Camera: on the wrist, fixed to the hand. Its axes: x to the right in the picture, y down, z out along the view.
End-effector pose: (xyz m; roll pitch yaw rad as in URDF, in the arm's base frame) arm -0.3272 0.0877 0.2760 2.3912 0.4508 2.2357
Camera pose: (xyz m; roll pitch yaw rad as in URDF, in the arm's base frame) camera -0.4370 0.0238 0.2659 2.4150 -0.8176 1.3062
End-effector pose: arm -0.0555 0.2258 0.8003 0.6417 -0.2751 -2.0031
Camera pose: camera -0.0994 0.1878 0.6868 -0.2403 -0.4006 -0.3697
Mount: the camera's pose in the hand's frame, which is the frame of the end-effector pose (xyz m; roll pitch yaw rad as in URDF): 0.0201 -0.0931 -0.0847 0.0249 0.2392 1.5188
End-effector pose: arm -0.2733 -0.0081 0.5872 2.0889 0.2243 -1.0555
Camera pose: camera -0.1638 0.0414 0.5448 2.3909 -1.1809 -1.8629
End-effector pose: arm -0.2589 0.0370 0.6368 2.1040 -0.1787 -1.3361
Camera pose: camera -0.1358 0.0393 0.6038 -2.6764 -1.2523 2.9822
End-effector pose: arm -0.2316 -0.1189 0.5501 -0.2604 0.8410 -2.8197
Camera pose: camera -0.2388 -0.0035 0.4965 0.9312 0.3649 -0.8957
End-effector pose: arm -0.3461 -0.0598 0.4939 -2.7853 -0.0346 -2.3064
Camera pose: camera -0.3142 -0.1105 0.6064 -3.0637 0.1148 2.4609
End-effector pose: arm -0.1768 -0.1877 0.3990 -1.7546 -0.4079 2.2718
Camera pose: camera -0.1107 -0.1633 0.5052 -2.2439 0.9542 1.4831
